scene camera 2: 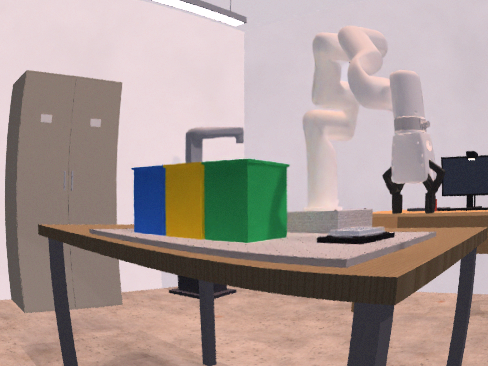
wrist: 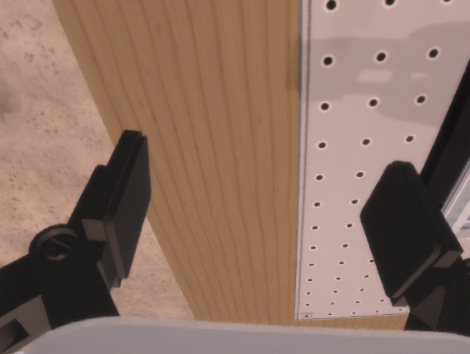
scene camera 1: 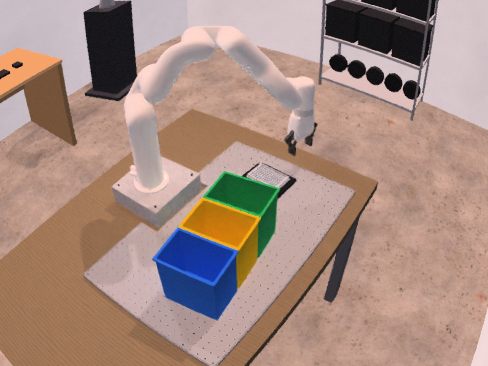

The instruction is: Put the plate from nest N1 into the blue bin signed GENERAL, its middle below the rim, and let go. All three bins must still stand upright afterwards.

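Pixels of known places: gripper, fingertip midpoint: [scene camera 2: 413, 213] [wrist: 265, 176] [scene camera 1: 300, 149]; arm's base at its link origin: [scene camera 2: 322, 210] [scene camera 1: 151, 182].
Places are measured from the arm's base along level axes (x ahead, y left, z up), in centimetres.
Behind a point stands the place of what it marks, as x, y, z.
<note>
The plate [scene camera 1: 269, 176] @(34.4, 22.4, -3.5) [scene camera 2: 357, 231] @(40.9, 24.5, -3.4) [wrist: 463, 212] @(31.5, 27.4, -3.3) is pale with a grid of wells and lies flat in a black nest [scene camera 1: 287, 187] @(41.6, 21.0, -5.0) [scene camera 2: 350, 239] @(42.5, 23.5, -4.9) [wrist: 448, 142] @(35.9, 28.2, -4.7). No nest label is readable. In the wrist view part of plate and nest shows at the right edge, beyond the right finger. My gripper [scene camera 1: 300, 146] @(40.7, 37.4, 0.1) [scene camera 2: 413, 210] @(40.7, 37.4, 0.1) [wrist: 265, 176] @(40.7, 37.4, 0.1) is open and empty, pointing down, above and to one side of the plate. The blue bin [scene camera 1: 190, 290] @(35.4, -37.4, 4.5) [scene camera 2: 150, 200] @(43.0, -30.5, 3.1) stands upright at the far end of the bin row from the plate; its sign does not show.
The yellow bin [scene camera 1: 248, 262] @(43.7, -18.6, -0.3) [scene camera 2: 185, 200] @(43.7, -17.6, 3.2) and green bin [scene camera 1: 268, 230] @(44.4, -5.2, 0.1) [scene camera 2: 267, 200] @(36.7, 0.8, 3.2) stand upright beside the blue one, green nearest the nest. They stand on a perforated board [scene camera 1: 310, 200] @(50.8, 18.8, -5.9) [wrist: 345, 125] @(37.7, 33.3, -5.9) on the wooden table [scene camera 1: 50, 300] @(-8.0, -57.2, -7.2) [wrist: 225, 150] @(37.1, 40.5, -7.2). The arm's base block [scene camera 1: 135, 197] @(-1.2, -8.8, -0.2) stands beside the board.
</note>
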